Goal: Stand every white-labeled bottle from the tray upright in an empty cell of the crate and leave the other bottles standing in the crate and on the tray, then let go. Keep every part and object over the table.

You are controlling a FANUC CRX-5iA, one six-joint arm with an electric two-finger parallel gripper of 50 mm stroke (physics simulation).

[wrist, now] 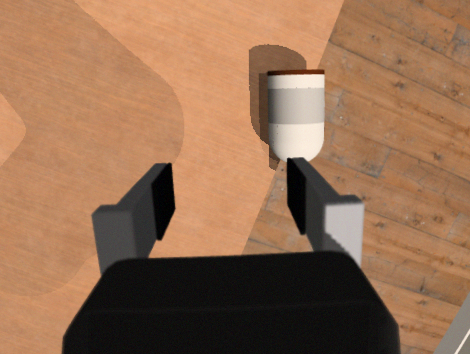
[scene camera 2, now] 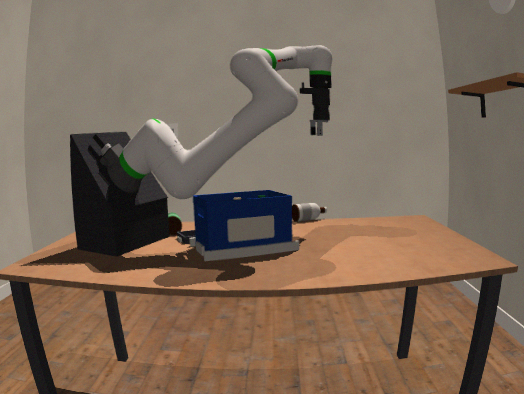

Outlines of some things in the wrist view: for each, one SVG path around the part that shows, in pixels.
The gripper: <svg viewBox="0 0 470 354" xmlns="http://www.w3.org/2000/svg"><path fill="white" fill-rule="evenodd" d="M398 323L361 270L365 203L355 194L339 195L304 157L287 158L287 205L300 235L306 234L314 251L249 255L148 258L156 240L162 241L176 210L172 163L155 163L117 204L100 205L91 214L101 277L68 326L62 341L62 354L401 354Z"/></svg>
A white-labeled bottle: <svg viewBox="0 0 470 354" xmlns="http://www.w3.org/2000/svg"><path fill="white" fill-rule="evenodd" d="M325 70L267 71L269 144L273 153L279 159L286 162L286 164L287 158L292 159L293 157L304 157L307 161L310 161L317 156L323 146Z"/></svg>
